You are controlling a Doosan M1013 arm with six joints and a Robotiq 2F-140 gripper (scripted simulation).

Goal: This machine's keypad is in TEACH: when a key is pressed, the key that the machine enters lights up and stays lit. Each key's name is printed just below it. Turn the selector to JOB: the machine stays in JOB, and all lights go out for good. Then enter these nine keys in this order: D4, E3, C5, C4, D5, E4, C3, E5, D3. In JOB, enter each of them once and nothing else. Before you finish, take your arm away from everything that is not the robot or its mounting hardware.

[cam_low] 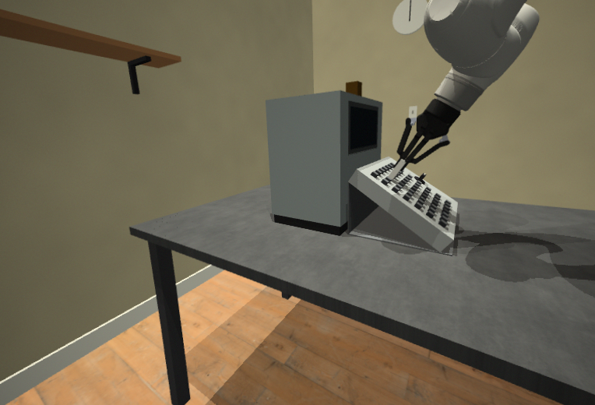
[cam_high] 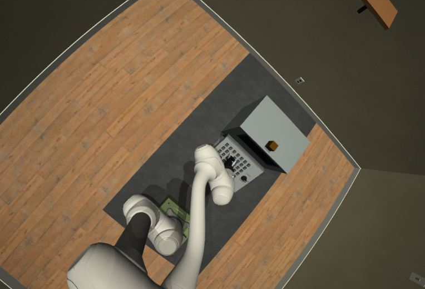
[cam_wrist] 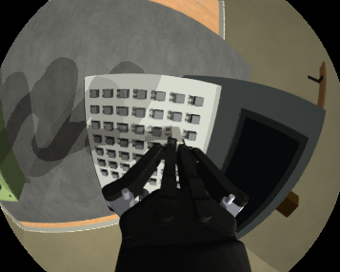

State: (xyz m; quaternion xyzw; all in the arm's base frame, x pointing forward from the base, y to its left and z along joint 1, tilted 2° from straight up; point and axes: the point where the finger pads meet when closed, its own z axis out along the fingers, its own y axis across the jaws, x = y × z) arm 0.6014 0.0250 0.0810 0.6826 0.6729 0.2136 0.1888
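The key E4 lies 7 cm behind my hand, 3 cm to the right of it and 8 cm below it. The rest, counted from my hand: keypad 1 cm behind, 8 cm to the right, 10 cm below; black selector knob 4 cm behind, 20 cm to the right, 5 cm below.
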